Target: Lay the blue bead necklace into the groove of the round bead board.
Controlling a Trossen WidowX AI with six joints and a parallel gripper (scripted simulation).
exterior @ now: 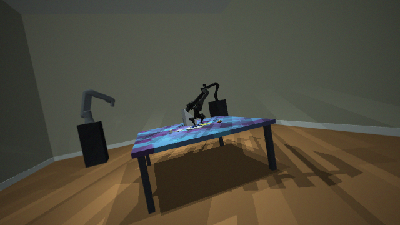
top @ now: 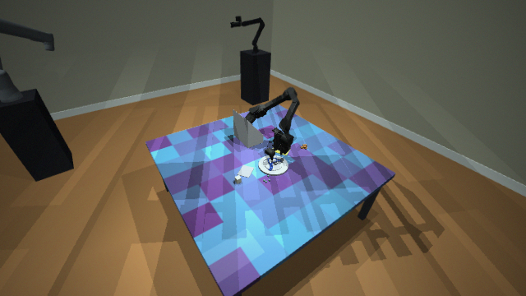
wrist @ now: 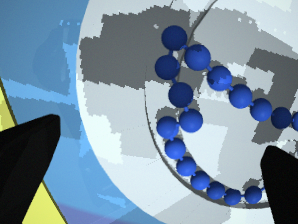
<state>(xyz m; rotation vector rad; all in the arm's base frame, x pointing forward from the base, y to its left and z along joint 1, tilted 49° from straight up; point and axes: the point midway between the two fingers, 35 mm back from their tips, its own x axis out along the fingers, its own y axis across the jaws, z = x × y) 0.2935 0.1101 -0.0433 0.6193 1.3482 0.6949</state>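
The round white bead board is 6 cm to the right of my gripper tip, 3 cm ahead of it and 1 cm below it. From my gripper tip the other things lie so: cream cube: 33 cm to the right, 2 cm ahead; then yellow patch: 11 cm to the left, 7 cm behind, 2 cm below; then flat grey square: 24 cm to the right, 3 cm behind, 2 cm below.
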